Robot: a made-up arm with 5 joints.
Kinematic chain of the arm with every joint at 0, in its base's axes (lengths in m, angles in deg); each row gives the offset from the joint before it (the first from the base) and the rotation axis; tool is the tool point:
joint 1: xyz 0 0 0.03 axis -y
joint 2: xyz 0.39 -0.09 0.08 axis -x
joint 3: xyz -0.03 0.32 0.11 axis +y
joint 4: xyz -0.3 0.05 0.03 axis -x
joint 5: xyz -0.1 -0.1 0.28 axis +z
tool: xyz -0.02 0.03 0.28
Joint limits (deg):
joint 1: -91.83..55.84
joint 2: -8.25..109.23
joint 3: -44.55..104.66
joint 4: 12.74..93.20
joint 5: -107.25..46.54
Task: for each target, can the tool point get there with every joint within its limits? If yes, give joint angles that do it. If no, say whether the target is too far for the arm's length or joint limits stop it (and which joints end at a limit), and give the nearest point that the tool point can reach.
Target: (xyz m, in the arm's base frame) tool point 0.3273 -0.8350 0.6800
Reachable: no: joint limits stop it (at a limit: joint 2, joint 4, joint 5) | nearest point 0.3960 0.2001 0.8164 | short by 1.046 m
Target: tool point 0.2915 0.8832 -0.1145
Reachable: yes | joints 39.74 51.07 34.39 78.59 -0.27
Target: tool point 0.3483 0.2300 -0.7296
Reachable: yes | joints 24.57 93.06 4.08 76.41 -74.28
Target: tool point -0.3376 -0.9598 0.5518
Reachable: no: joint limits stop it (at a limit: joint 1, joint 2, joint 3, joint 4, joint 5) | nearest point -0.7587 -0.5201 0.0695 | short by 0.777 m
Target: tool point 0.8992 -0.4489 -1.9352
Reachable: no: too far | nearest point 0.4819 -0.0089 -1.0231 | short by 1.095 m
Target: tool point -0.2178 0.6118 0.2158
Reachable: yes | joints -56.55 45.01 -28.36 32.95 19.43
